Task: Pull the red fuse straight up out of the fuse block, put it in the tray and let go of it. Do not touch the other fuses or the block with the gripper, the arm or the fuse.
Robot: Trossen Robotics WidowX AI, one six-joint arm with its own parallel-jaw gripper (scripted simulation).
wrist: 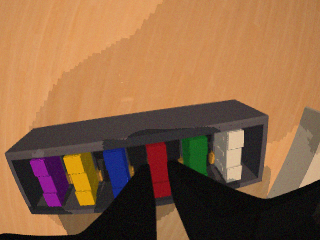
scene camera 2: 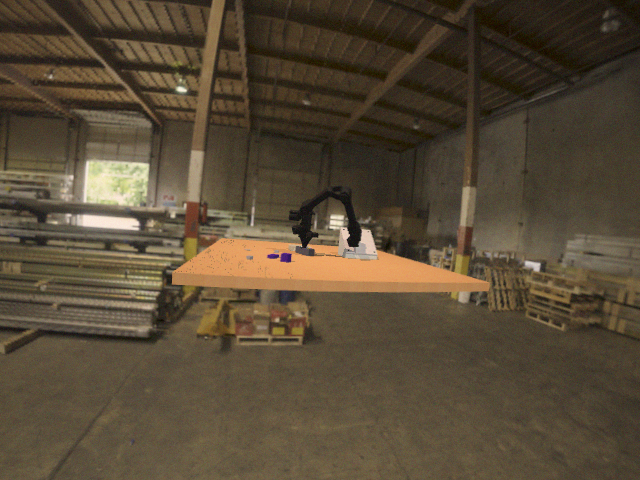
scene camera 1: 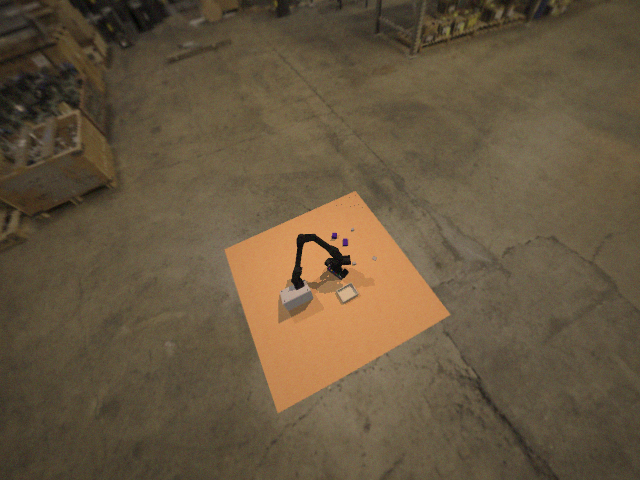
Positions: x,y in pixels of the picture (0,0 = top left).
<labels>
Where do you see a red fuse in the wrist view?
At 157,157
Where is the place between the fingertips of the gripper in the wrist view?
At 158,170
</labels>
